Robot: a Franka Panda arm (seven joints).
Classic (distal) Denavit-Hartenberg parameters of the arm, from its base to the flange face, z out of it. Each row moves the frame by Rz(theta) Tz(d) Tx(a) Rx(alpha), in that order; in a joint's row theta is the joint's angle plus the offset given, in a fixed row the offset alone. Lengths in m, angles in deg.
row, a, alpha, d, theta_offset
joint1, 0, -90, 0.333, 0
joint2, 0, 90, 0, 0
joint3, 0.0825, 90, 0.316, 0
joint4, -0.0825, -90, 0, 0
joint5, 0, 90, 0.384, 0
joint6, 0.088, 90, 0, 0
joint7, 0, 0, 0.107, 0
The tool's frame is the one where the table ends.
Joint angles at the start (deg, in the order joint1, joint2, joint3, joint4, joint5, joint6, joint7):
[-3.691 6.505 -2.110 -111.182 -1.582 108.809 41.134]
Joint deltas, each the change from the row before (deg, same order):
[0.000 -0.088 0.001 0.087 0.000 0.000 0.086]
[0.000 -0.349 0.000 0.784 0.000 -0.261 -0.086]
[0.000 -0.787 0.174 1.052 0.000 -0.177 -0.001]
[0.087 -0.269 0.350 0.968 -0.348 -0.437 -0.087]
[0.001 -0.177 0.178 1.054 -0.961 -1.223 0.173]
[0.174 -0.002 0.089 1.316 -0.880 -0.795 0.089]
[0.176 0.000 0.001 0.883 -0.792 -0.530 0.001]
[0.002 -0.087 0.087 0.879 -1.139 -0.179 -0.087]
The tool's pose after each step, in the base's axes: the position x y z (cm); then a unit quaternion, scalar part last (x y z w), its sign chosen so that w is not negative. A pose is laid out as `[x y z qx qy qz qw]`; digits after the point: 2 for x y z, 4 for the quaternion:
[56.37 -5.88 41.46 0.9164 -0.3928 -0.0678 0.0371]
[56.57 -5.90 42.39 0.9171 -0.3924 -0.0606 0.0347]
[56.79 -5.76 43.99 0.9185 -0.3916 -0.0468 0.0301]
[57.02 -5.40 44.97 0.9209 -0.3867 -0.0393 0.0306]
[57.08 -5.36 45.84 0.9217 -0.3843 -0.0367 0.0381]
[57.35 -5.25 46.81 0.9230 -0.3811 -0.0300 0.0438]
[57.51 -5.20 47.47 0.9241 -0.3780 -0.0248 0.0492]
[57.71 -5.29 48.27 0.9255 -0.3742 -0.0153 0.0561]

